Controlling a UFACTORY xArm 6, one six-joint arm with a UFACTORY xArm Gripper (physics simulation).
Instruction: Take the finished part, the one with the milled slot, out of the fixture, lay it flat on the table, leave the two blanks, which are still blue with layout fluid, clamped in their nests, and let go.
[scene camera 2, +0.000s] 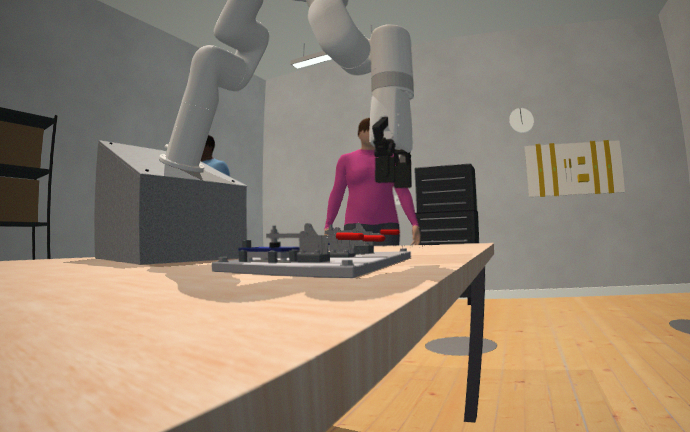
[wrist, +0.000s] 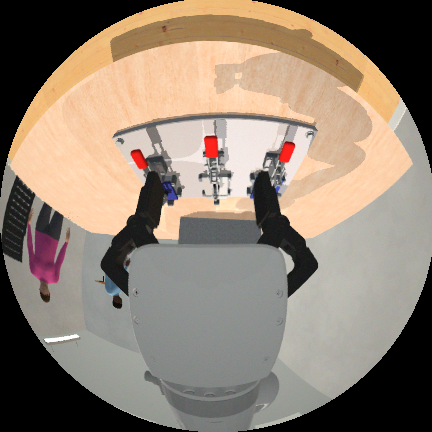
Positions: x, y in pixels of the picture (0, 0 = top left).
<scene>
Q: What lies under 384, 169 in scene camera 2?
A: My gripper.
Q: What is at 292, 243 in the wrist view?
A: My gripper.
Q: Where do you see a fixture plate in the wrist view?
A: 244, 139
</scene>
